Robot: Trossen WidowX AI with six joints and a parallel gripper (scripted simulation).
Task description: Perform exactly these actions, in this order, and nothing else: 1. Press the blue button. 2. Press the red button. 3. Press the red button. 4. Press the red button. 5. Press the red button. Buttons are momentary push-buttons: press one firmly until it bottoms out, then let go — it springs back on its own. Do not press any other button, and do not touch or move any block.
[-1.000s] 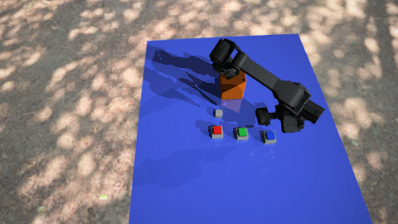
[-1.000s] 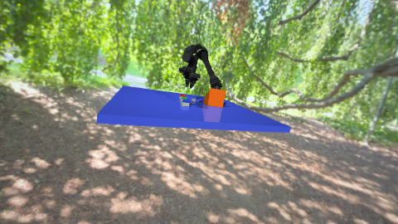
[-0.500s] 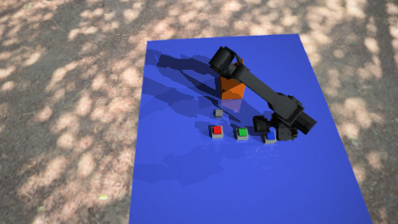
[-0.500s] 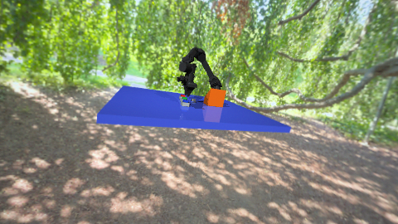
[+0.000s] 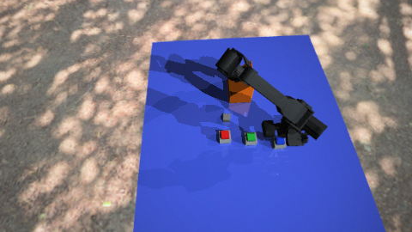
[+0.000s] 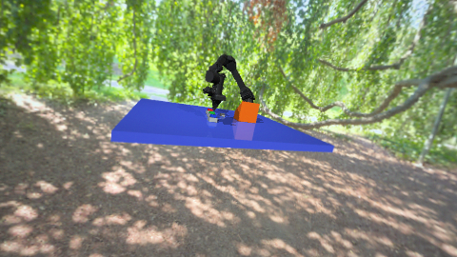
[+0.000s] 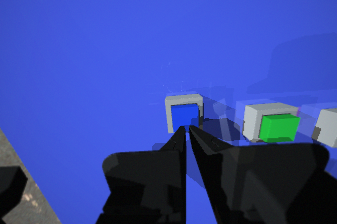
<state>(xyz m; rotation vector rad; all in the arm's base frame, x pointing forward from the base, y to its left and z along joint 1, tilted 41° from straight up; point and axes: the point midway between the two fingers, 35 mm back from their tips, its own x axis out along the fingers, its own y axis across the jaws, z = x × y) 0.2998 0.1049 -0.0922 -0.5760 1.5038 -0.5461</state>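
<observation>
My gripper tip is now 3 cm above the blue button. Round my gripper tip: red button 3 cm behind, 23 cm to the right, 3 cm below; then small grey block 13 cm behind, 21 cm to the right, 6 cm below; then green button 2 cm behind, 12 cm to the right, 3 cm below.
</observation>
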